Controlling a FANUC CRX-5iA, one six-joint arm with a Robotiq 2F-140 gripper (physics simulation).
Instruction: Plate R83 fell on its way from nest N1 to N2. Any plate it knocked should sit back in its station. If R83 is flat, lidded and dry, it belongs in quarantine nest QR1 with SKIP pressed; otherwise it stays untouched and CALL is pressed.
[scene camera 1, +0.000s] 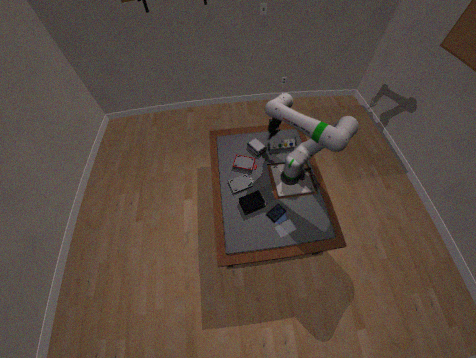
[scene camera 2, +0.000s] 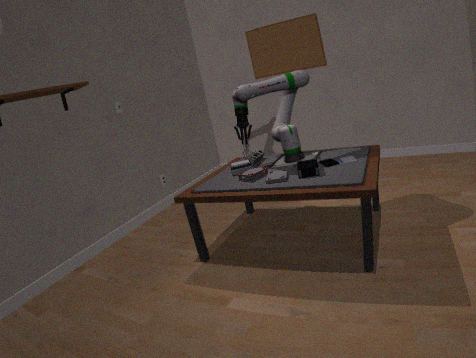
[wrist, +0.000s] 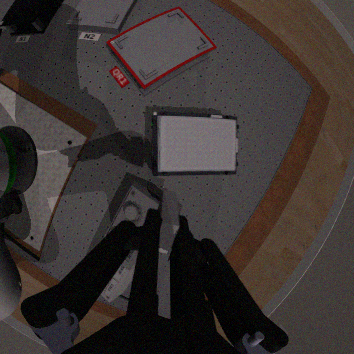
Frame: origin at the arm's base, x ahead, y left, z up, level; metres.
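Where they show: gripper, fingertip midpoint: (scene camera 1: 268, 139) (scene camera 2: 245, 149) (wrist: 165, 202); arm's base, origin of the base link: (scene camera 1: 289, 177) (scene camera 2: 294, 159) (wrist: 10, 160).
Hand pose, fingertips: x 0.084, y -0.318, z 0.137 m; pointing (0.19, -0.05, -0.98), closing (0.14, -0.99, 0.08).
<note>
Each offset is from my fingertips to the top centre of the thing.
My gripper (scene camera 1: 270, 135) (scene camera 2: 245, 153) (wrist: 165, 202) is shut and empty. It points down over the end of the button panel @[dx -0.129, dy +0.013, dz -0.053 m] (scene camera 1: 283, 145) (scene camera 2: 257, 157) (wrist: 132, 210), near a pale round button; its height above is unclear. The red-edged nest QR1 @[dx +0.237, dy +0.101, dz -0.091 m] (scene camera 1: 245, 163) (scene camera 2: 253, 173) (wrist: 162, 47) has a bare top. Nest N2 @[dx +0.314, dy +0.270, dz -0.109 m] (scene camera 1: 240, 183) (scene camera 2: 277, 176) (wrist: 102, 12) also looks bare. A black block @[dx +0.277, dy +0.456, dz -0.075 m] (scene camera 1: 251, 202) (scene camera 2: 308, 168) (wrist: 35, 12) stands at the N1 label. A dark flat plate-like piece @[dx +0.127, dy +0.573, dz -0.123 m] (scene camera 1: 276, 213) (scene camera 2: 329, 163) lies beyond it. No R83 label is readable.
A white-topped box with a dark frame @[dx +0.087, dy -0.027, dz -0.068 m] (scene camera 1: 256, 146) (scene camera 2: 240, 164) (wrist: 197, 144) stands between QR1 and the panel. A pale sheet @[dx +0.105, dy +0.699, dz -0.129 m] (scene camera 1: 285, 228) (scene camera 2: 347, 160) lies past the dark piece. The arm's wood-edged base plate (scene camera 1: 300, 188) (wrist: 55, 165) is beside the nests.
</note>
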